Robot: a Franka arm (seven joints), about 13 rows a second.
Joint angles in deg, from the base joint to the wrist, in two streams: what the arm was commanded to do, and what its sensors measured. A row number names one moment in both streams.
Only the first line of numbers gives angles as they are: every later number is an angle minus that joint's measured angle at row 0.
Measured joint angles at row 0: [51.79, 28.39, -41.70, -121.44, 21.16, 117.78, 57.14]
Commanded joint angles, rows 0 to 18: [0.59, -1.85, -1.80, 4.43, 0.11, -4.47, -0.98]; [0.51, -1.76, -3.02, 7.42, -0.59, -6.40, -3.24]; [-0.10, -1.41, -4.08, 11.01, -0.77, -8.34, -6.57]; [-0.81, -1.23, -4.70, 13.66, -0.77, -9.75, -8.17]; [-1.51, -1.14, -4.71, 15.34, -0.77, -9.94, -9.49]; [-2.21, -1.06, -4.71, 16.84, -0.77, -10.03, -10.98]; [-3.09, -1.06, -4.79, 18.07, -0.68, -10.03, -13.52]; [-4.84, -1.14, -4.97, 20.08, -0.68, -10.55, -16.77]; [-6.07, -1.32, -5.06, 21.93, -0.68, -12.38, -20.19]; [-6.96, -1.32, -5.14, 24.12, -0.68, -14.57, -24.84]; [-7.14, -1.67, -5.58, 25.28, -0.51, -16.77, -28.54]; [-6.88, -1.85, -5.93, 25.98, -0.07, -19.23, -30.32]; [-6.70, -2.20, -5.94, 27.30, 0.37, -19.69, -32.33]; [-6.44, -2.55, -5.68, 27.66, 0.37, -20.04, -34.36]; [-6.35, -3.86, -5.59, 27.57, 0.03, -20.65, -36.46]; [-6.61, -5.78, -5.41, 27.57, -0.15, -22.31, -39.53]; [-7.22, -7.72, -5.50, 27.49, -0.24, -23.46, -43.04]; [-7.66, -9.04, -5.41, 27.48, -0.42, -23.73, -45.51]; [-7.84, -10.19, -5.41, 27.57, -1.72, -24.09, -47.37]
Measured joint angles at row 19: [-6.84, -5.91, -5.89, 28.04, -0.29, -22.28, -43.01]
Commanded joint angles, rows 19 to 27: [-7.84, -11.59, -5.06, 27.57, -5.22, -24.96, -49.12]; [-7.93, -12.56, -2.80, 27.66, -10.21, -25.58, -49.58]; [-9.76, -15.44, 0.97, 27.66, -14.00, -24.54, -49.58]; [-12.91, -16.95, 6.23, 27.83, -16.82, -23.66, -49.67]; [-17.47, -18.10, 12.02, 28.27, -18.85, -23.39, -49.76]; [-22.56, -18.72, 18.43, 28.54, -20.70, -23.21, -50.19]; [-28.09, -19.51, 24.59, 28.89, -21.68, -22.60, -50.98]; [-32.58, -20.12, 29.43, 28.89, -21.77, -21.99, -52.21]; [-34.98, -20.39, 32.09, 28.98, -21.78, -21.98, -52.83]
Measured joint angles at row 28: [-28.45, -19.11, 25.71, 28.89, -20.73, -22.51, -50.11]
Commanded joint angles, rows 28 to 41: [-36.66, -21.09, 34.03, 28.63, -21.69, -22.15, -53.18]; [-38.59, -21.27, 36.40, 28.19, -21.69, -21.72, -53.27]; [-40.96, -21.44, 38.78, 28.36, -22.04, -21.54, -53.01]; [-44.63, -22.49, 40.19, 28.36, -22.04, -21.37, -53.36]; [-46.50, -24.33, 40.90, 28.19, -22.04, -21.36, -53.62]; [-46.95, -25.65, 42.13, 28.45, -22.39, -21.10, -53.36]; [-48.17, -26.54, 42.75, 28.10, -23.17, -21.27, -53.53]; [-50.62, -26.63, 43.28, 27.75, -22.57, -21.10, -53.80]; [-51.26, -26.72, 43.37, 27.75, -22.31, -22.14, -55.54]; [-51.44, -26.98, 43.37, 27.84, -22.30, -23.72, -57.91]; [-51.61, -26.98, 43.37, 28.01, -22.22, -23.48, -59.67]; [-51.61, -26.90, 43.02, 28.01, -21.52, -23.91, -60.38]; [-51.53, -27.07, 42.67, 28.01, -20.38, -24.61, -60.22]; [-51.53, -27.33, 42.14, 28.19, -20.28, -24.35, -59.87]
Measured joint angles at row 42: [-50.44, -26.00, 41.89, 28.79, -21.49, -23.74, -58.71]
